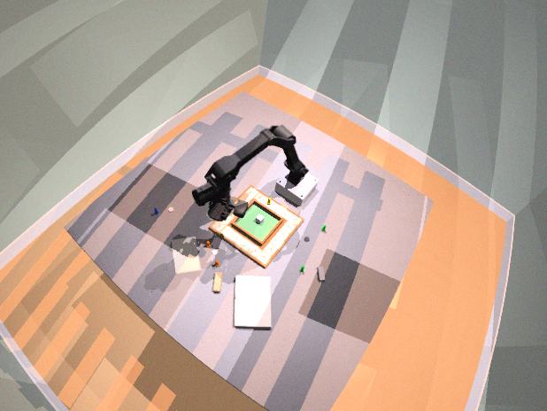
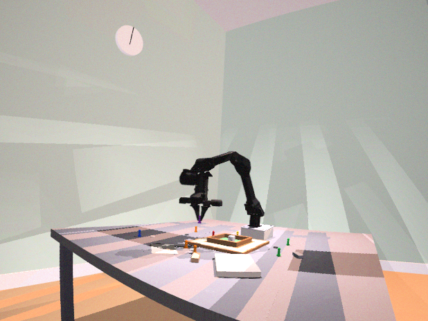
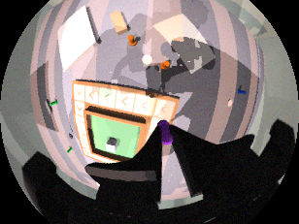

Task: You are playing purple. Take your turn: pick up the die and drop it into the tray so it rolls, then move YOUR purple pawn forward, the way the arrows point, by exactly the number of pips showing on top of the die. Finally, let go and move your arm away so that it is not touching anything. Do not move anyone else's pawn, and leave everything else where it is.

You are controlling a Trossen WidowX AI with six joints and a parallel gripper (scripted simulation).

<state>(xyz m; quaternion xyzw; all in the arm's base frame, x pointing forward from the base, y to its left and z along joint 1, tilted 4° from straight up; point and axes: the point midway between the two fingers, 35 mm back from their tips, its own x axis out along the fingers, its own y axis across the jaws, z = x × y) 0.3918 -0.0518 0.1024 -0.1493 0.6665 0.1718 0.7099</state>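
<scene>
The green-floored tray lies 130 mm behind my gripper tip, 100 mm below it and 80 mm to the left of it. From my gripper tip the other things lie so: red pawn: 140 mm behind, 80 mm below, 30 mm to the right; then purple pawn: 10 mm above; then white card: 180 mm ahead, 110 mm below, 20 mm to the right.
</scene>
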